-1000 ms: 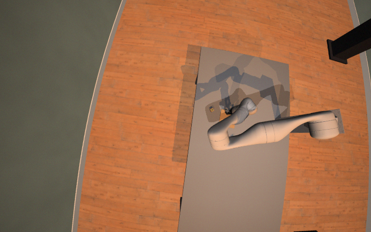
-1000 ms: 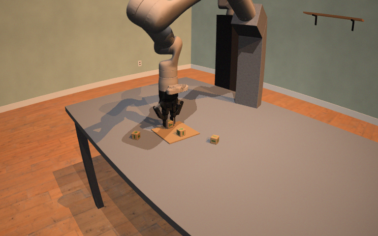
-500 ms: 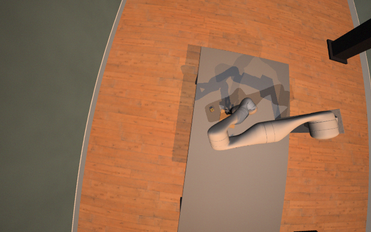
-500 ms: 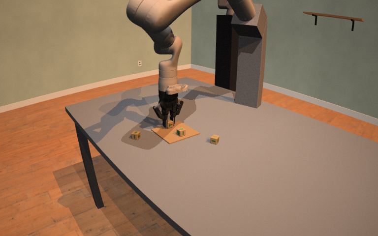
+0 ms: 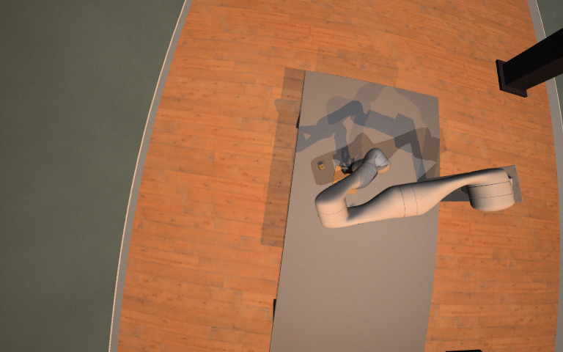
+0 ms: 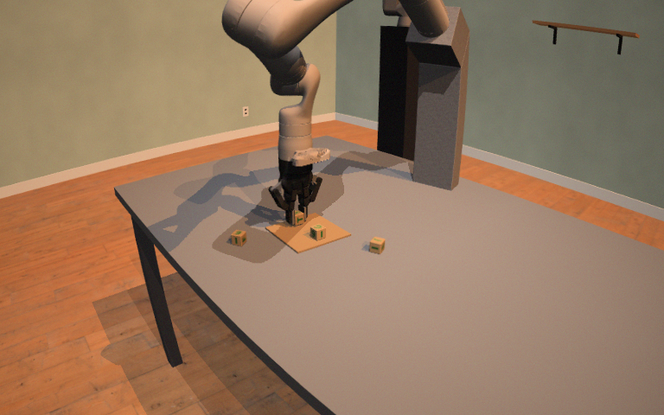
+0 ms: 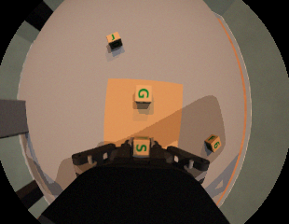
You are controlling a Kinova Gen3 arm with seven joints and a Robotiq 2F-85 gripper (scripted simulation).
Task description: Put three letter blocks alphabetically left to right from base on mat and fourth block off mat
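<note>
The mat is 40 mm to the left of my hand and 30 mm below it.
</note>
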